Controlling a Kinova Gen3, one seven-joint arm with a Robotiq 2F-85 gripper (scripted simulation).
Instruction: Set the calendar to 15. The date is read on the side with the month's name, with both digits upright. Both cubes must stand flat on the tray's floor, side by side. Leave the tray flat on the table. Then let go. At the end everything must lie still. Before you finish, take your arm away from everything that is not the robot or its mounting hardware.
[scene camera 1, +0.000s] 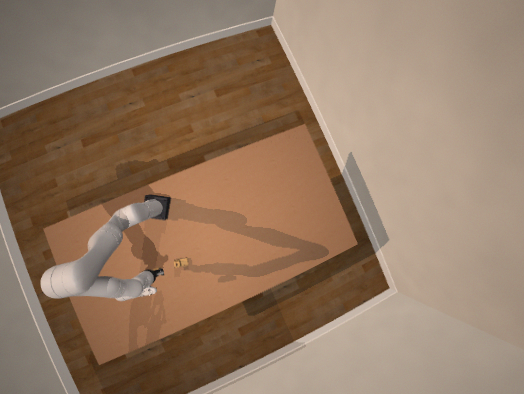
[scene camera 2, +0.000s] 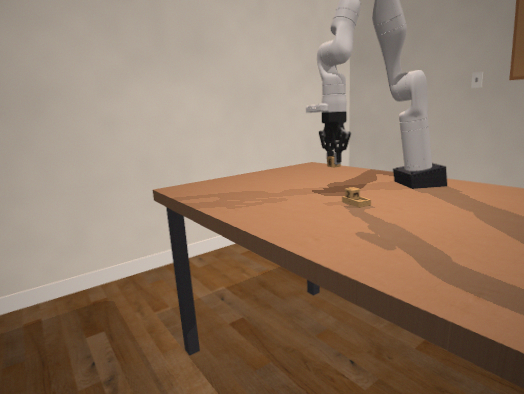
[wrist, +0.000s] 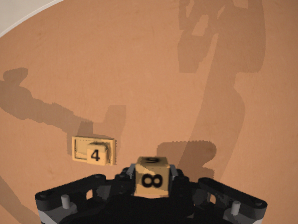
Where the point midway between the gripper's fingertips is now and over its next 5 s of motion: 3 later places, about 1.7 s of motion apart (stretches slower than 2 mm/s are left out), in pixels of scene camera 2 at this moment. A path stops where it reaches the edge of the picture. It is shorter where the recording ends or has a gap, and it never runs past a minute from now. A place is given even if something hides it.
My gripper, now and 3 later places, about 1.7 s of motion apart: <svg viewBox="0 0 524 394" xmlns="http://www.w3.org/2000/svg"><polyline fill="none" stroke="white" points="333,163 333,192 335,171 334,162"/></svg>
